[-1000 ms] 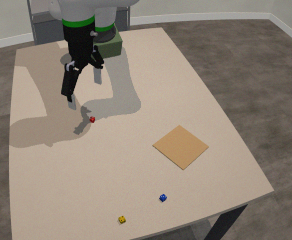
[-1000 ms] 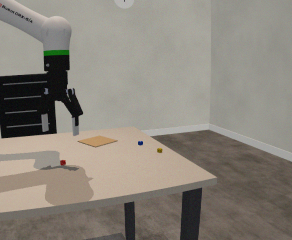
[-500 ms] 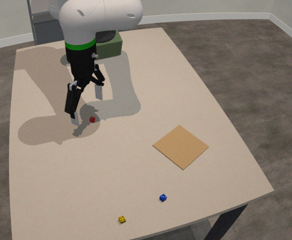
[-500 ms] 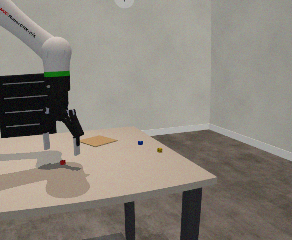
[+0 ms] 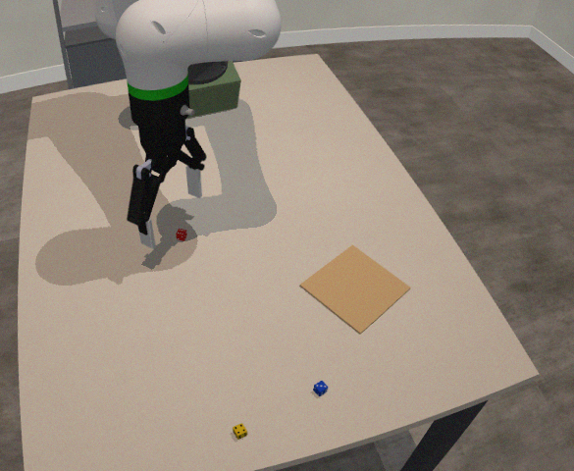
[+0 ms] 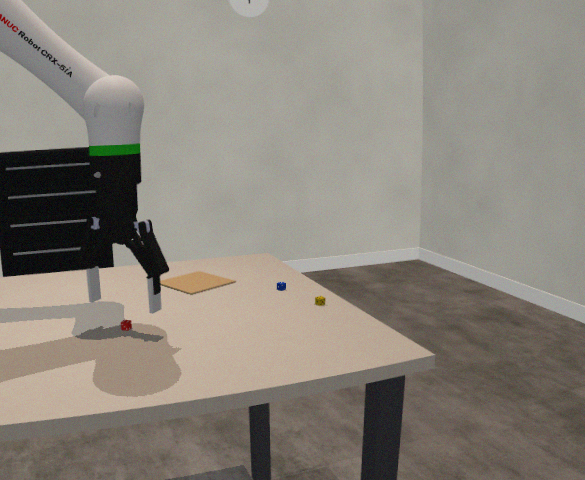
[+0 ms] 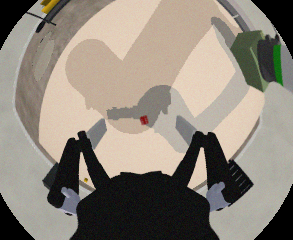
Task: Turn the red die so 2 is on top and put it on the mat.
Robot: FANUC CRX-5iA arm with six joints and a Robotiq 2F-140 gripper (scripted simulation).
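Right now my hand is 10 mm to the right of the red die and 50 mm above it. The rest, counted from my hand: tan mat 240 mm ahead, 250 mm to the left, 60 mm below; blue die 390 mm ahead, 90 mm to the left, 50 mm below; yellow die 410 mm ahead, 50 mm to the right, 50 mm below.
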